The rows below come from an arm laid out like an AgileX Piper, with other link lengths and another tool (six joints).
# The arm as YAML. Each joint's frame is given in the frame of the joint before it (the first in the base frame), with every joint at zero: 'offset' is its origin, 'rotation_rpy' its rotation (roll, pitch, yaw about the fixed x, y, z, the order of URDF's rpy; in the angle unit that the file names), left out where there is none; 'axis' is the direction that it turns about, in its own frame. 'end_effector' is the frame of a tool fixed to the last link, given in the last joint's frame.
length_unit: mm
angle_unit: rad
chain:
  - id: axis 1
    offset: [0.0, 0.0, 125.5]
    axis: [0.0, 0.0, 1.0]
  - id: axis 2
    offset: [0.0, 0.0, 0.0]
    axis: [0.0, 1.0, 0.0]
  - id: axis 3
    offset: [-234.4, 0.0, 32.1]
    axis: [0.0, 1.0, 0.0]
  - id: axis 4
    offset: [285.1, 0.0, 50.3]
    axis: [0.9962, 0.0, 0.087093]
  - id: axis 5
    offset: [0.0, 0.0, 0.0]
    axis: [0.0, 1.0, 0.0]
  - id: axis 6
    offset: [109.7, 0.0, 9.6]
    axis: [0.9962, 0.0, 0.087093]
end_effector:
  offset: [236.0, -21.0, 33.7]
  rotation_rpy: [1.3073, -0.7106, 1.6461]
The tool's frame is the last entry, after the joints.
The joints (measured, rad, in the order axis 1, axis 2, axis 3, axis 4, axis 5, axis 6), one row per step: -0.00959 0.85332 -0.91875 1.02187 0.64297 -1.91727; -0.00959 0.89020 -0.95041 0.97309 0.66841 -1.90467; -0.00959 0.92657 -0.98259 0.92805 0.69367 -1.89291; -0.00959 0.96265 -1.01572 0.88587 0.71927 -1.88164; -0.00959 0.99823 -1.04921 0.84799 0.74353 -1.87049; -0.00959 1.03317 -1.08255 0.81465 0.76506 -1.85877; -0.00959 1.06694 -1.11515 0.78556 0.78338 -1.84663; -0.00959 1.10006 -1.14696 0.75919 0.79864 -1.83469; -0.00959 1.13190 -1.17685 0.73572 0.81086 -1.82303; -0.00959 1.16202 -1.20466 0.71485 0.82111 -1.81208; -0.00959 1.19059 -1.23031 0.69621 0.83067 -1.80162; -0.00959 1.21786 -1.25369 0.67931 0.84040 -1.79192
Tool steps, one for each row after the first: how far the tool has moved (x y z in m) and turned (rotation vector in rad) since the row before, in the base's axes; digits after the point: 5 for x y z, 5 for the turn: 0.00451 0.00129 -0.01165 -0.04068 0.02586 0.01122; 0.00420 0.00075 -0.01094 -0.03764 0.02526 0.01088; 0.00391 0.00034 -0.01028 -0.03524 0.02483 0.01075; 0.00389 -0.00015 -0.00921 -0.03096 0.02377 0.00944; 0.00415 -0.00070 -0.00797 -0.02579 0.02229 0.00700; 0.00445 -0.00118 -0.00669 -0.02101 0.02022 0.00440; 0.00486 -0.00168 -0.00595 -0.01825 0.01834 0.00211; 0.00511 -0.00202 -0.00546 -0.01537 0.01677 0.00008; 0.00506 -0.00210 -0.00509 -0.01321 0.01540 -0.00092; 0.00475 -0.00197 -0.00516 -0.01135 0.01529 -0.00114; 0.00427 -0.00175 -0.00566 -0.01024 0.01607 -0.00068
